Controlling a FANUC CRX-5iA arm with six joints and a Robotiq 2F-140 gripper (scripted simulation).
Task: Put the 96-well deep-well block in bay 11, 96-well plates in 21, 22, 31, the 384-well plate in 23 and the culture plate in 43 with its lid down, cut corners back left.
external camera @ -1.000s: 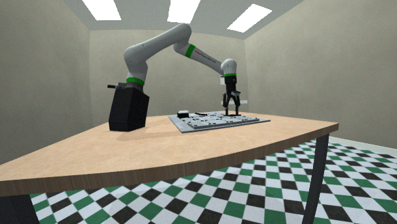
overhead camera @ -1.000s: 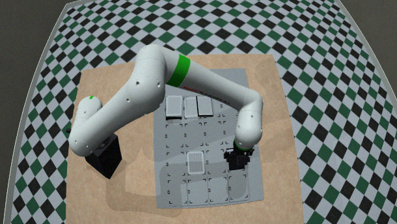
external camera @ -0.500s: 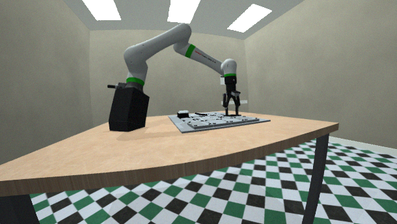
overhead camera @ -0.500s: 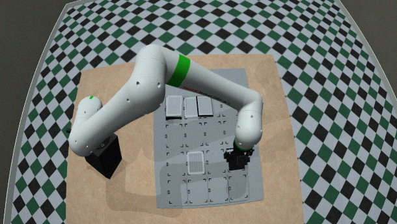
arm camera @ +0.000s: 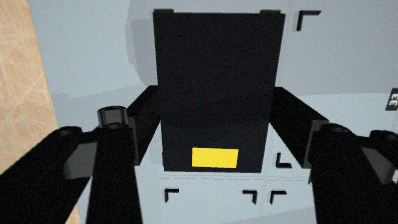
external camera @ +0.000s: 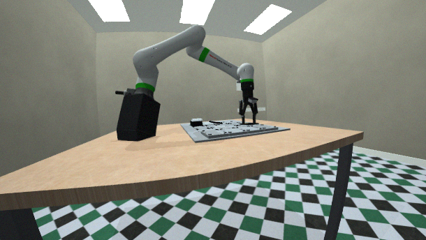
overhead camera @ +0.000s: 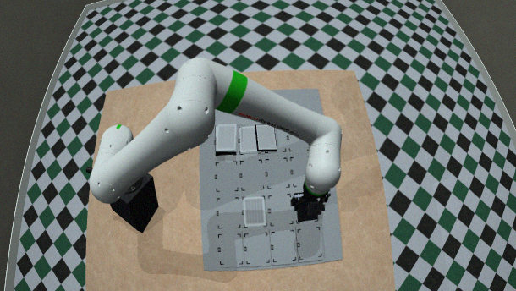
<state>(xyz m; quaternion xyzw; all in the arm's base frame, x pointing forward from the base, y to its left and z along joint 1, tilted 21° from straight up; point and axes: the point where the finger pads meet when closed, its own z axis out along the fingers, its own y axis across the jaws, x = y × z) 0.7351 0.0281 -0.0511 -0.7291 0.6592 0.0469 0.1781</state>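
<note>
Right now the black plate lid is 2 cm below my hand. From my hand the other things lie so: bay label 32: 17 cm behind, 14 cm to the left, 4 cm below; fine-welled plate: 21 cm behind, 3 cm to the right, 3 cm below; bay label reading 33: 15 cm behind, 4 cm below, 2 cm to the right.
</note>
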